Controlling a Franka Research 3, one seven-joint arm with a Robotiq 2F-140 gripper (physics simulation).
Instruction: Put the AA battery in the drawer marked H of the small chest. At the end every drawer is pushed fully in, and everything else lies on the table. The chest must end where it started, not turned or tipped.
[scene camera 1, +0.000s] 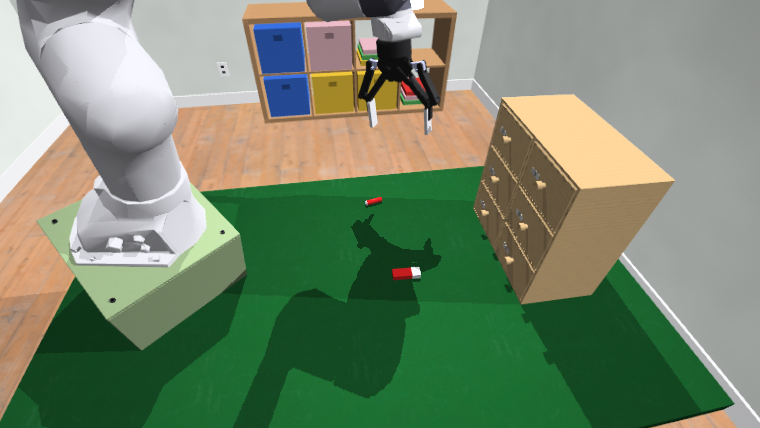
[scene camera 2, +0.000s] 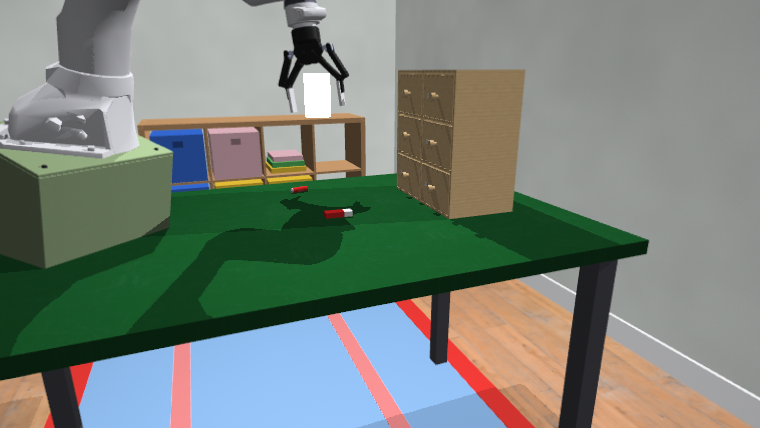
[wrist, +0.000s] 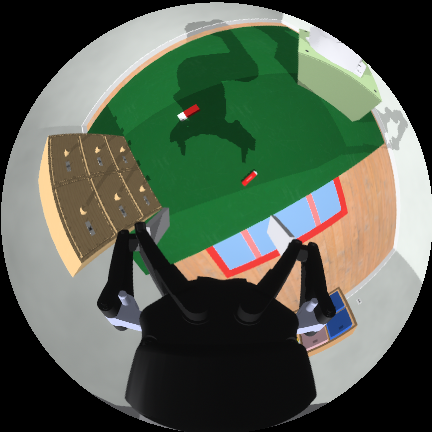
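Observation:
A small red cylinder with a pale end, which looks like the AA battery (scene camera 1: 373, 202) (scene camera 2: 299, 189) (wrist: 249, 178), lies on its side on the green table (scene camera 1: 478, 366) (scene camera 2: 404, 260) (wrist: 290, 120). The small wooden chest (scene camera 1: 595, 228) (scene camera 2: 486, 143) (wrist: 70, 200) stands upright at the right in both scene views. Its six knobbed drawers look pushed in. Their small labels are too small to read, so I cannot tell which is H. My gripper (scene camera 1: 399, 128) (scene camera 2: 317, 107) (wrist: 219, 220) is wide open and empty, high above the table, apart from the battery and the chest.
A larger red block with a white end (scene camera 1: 402, 273) (scene camera 2: 336, 213) (wrist: 191, 110) lies on the table, nearer the scene cameras than the battery. The arm's light green base block (scene camera 1: 196, 297) (scene camera 2: 106, 212) (wrist: 335, 85) stands at the left. A cube shelf stands on the floor behind the table.

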